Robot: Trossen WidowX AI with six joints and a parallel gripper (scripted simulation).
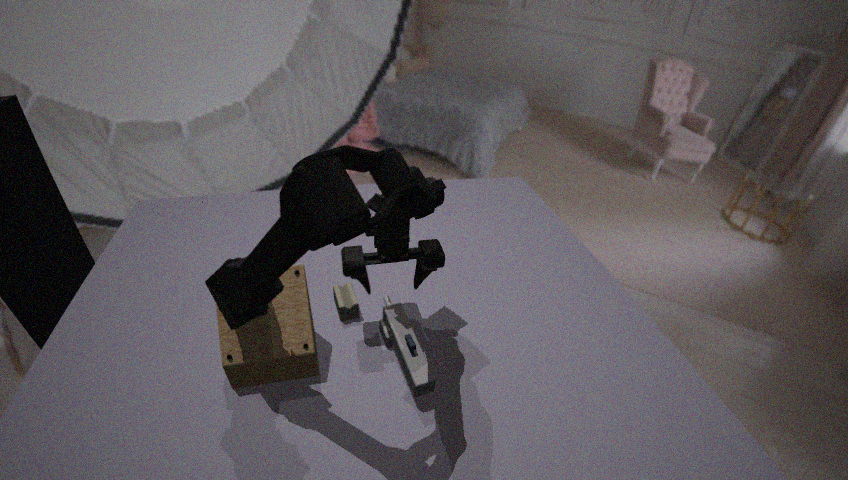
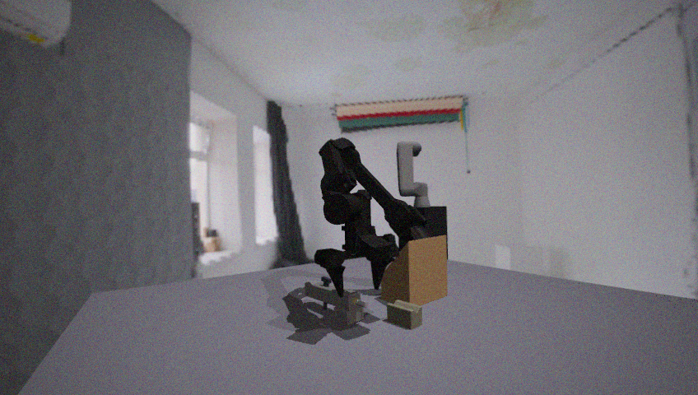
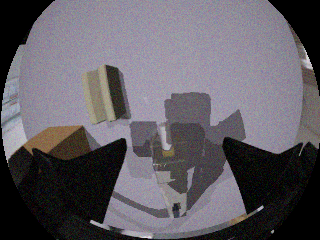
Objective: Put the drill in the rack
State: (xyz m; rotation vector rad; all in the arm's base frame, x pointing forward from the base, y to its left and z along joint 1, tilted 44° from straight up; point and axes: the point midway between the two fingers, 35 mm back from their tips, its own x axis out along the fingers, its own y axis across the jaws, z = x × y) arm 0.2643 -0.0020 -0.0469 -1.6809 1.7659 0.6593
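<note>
My gripper tip is 10 mm past the drill, 50 mm to the left of it and 30 mm above it. Round my gripper tip: rack 90 mm behind, 50 mm to the left, 60 mm below; key 140 mm to the right, 30 mm below.
</note>
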